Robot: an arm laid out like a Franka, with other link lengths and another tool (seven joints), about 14 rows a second.
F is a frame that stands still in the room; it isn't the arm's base.
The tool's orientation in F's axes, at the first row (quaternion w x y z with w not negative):
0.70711, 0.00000, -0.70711, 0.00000
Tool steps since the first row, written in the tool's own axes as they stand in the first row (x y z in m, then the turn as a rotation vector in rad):
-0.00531, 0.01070, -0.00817, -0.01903, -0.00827, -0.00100
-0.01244, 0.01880, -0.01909, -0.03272, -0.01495, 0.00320
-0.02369, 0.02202, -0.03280, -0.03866, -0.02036, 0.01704
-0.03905, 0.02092, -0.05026, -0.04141, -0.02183, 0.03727
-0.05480, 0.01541, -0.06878, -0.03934, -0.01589, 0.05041
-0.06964, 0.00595, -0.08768, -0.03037, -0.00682, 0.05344
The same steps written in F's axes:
0.00817, 0.01070, -0.00531, 0.00100, -0.00827, -0.01903
0.01909, 0.01880, -0.01244, -0.00320, -0.01495, -0.03272
0.03280, 0.02202, -0.02369, -0.01704, -0.02036, -0.03866
0.05026, 0.02092, -0.03905, -0.03727, -0.02183, -0.04141
0.06878, 0.01541, -0.05480, -0.05041, -0.01589, -0.03934
0.08768, 0.00595, -0.06964, -0.05344, -0.00682, -0.03037

